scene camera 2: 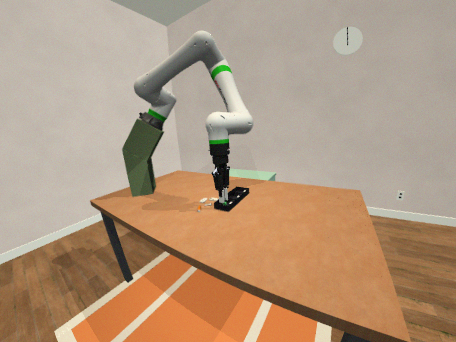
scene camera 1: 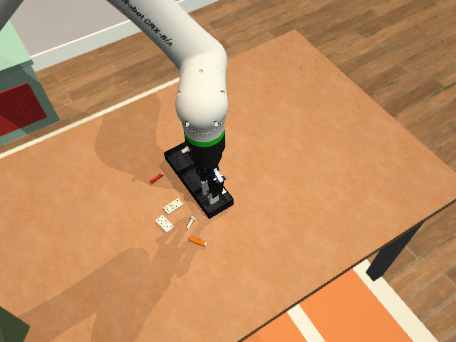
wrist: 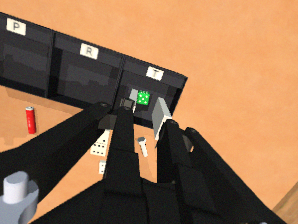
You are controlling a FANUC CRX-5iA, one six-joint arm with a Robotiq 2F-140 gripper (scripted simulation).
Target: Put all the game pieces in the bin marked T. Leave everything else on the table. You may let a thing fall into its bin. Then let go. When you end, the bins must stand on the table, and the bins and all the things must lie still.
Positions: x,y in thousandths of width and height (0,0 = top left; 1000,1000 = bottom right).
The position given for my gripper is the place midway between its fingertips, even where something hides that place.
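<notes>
My own gripper (scene camera 1: 462,577) is visible to me, and the wrist view shows the gripper as well (wrist: 488,462). Then there is a black three-compartment bin (scene camera 1: 400,481), and I can see the bin from the wrist too (wrist: 243,319).
</notes>
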